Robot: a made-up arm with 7 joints.
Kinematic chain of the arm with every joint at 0, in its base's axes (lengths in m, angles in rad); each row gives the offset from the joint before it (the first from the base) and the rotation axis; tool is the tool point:
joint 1: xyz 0 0 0.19 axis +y
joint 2: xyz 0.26 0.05 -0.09 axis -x
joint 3: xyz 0.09 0.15 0 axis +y
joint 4: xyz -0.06 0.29 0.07 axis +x
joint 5: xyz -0.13 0 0.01 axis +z
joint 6: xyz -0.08 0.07 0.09 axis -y
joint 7: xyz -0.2 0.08 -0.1 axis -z
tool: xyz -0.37 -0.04 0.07
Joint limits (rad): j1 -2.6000..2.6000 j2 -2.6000..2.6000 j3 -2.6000..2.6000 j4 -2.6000..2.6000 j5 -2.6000..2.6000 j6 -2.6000..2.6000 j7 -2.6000..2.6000
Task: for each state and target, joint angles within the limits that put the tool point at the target. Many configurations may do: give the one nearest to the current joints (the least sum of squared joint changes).
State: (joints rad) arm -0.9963 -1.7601 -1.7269 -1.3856 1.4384 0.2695 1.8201
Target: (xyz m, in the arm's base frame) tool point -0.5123 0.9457 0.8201
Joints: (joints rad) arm -1.6115 -1.3771 -2.2706 -1.8121 1.2337 -0.4536 1.1515
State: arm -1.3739 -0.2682 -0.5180 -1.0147 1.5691 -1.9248 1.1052
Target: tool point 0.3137 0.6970 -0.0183
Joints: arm -1.8806 -0.3607 -0.8615 -0.9369 1.5878 -1.9762 1.9637
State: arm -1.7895 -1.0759 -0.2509 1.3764 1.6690 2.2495 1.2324
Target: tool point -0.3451 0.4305 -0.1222
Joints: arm -1.4714 -1.1384 -0.2762 1.3323 1.8488 2.2529 1.4762
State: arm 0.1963 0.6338 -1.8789 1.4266 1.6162 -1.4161 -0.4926
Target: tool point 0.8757 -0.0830 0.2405
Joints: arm -0.2635 0.7287 -1.9406 1.7916 1.4158 -1.0484 -0.0827
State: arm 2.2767 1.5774 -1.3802 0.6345 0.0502 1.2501 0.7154
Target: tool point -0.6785 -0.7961 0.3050
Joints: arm 2.1718 1.9225 -1.1864 0.4994 0.3166 1.0557 0.5483
